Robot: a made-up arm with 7 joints. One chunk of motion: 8 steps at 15 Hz.
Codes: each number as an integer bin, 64 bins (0 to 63) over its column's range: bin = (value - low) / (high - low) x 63, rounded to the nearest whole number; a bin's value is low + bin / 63 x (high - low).
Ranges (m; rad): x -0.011..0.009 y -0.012..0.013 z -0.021..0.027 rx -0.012..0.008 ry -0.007..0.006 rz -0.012..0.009
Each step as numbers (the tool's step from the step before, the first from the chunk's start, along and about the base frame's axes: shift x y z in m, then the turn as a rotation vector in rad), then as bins.
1 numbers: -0.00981 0.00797 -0.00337 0.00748 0.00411 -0.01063
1 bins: 4 50 23 61 54 4
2 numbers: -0.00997 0.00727 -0.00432 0.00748 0.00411 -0.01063
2 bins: 3 49 22 61 54 4
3 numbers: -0.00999 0.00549 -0.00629 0.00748 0.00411 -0.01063
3 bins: 3 44 19 61 54 4
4 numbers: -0.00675 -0.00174 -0.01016 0.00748 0.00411 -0.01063
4 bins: 13 26 14 61 54 4
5 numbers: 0.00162 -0.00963 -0.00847 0.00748 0.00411 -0.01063
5 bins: 40 6 16 61 54 4
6 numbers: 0.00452 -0.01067 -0.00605 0.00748 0.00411 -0.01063
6 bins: 49 3 20 61 54 4
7 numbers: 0.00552 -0.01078 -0.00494 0.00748 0.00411 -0.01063
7 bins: 52 3 21 61 54 4
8 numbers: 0.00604 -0.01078 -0.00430 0.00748 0.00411 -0.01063
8 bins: 54 3 22 61 54 4
